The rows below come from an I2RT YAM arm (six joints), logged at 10 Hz.
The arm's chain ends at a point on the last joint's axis. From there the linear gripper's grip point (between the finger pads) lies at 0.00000 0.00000 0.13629 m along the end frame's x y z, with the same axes.
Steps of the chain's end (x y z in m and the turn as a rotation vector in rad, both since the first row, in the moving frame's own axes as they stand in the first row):
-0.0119, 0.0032, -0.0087, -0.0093, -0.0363, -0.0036
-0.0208, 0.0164, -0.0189, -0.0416, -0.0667, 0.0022
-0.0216, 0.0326, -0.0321, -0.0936, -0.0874, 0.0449
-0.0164, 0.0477, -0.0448, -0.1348, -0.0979, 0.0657
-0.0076, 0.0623, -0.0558, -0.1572, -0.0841, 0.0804
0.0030, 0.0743, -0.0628, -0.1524, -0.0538, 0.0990
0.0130, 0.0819, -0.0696, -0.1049, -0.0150, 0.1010
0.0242, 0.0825, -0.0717, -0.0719, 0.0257, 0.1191
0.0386, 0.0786, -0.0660, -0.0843, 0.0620, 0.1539
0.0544, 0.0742, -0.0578, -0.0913, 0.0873, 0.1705
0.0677, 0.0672, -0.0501, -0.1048, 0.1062, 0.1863
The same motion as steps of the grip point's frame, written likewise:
-0.0168, 0.0045, -0.0088, -0.0093, -0.0363, -0.0036
-0.0299, 0.0221, -0.0193, -0.0416, -0.0667, 0.0022
-0.0338, 0.0451, -0.0332, -0.0936, -0.0874, 0.0449
-0.0303, 0.0655, -0.0467, -0.1348, -0.0979, 0.0657
-0.0198, 0.0831, -0.0580, -0.1572, -0.0841, 0.0804
-0.0053, 0.0946, -0.0646, -0.1524, -0.0538, 0.0990
0.0102, 0.0960, -0.0704, -0.1049, -0.0150, 0.1010
0.0271, 0.0925, -0.0721, -0.0719, 0.0257, 0.1191
0.0461, 0.0907, -0.0667, -0.0843, 0.0620, 0.1539
0.0652, 0.0876, -0.0589, -0.0913, 0.0873, 0.1705
0.0807, 0.0827, -0.0516, -0.1048, 0.1062, 0.1863

